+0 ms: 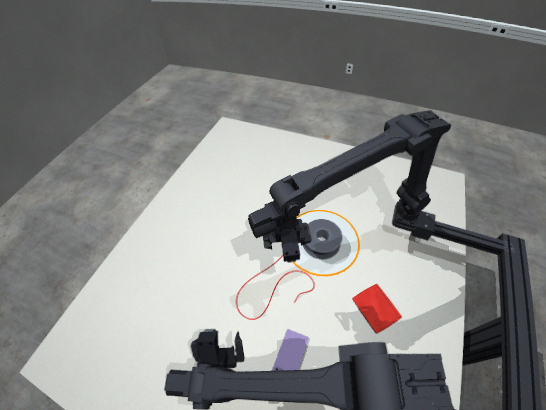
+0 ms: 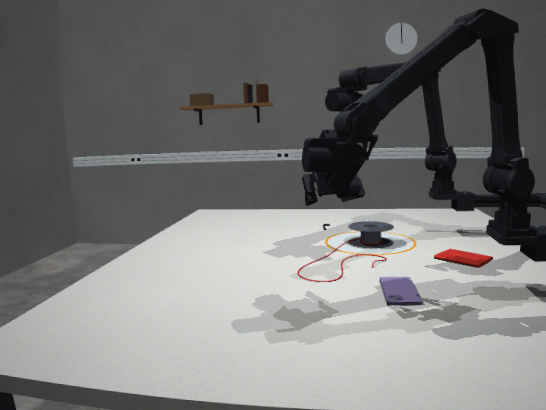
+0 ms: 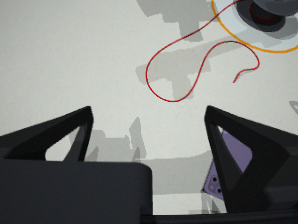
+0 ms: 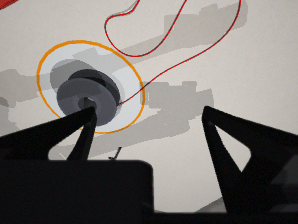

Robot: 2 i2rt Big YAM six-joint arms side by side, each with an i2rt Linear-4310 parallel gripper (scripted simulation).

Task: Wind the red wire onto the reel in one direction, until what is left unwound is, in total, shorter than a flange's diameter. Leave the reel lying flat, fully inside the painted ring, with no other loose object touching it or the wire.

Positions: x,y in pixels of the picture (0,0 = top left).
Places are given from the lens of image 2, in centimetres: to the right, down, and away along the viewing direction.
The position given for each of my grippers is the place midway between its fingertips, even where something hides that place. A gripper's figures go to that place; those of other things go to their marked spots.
my left gripper (image 2: 324,201): 13, -1, 102
dark grey reel (image 2: 371,230): 36, 9, 149
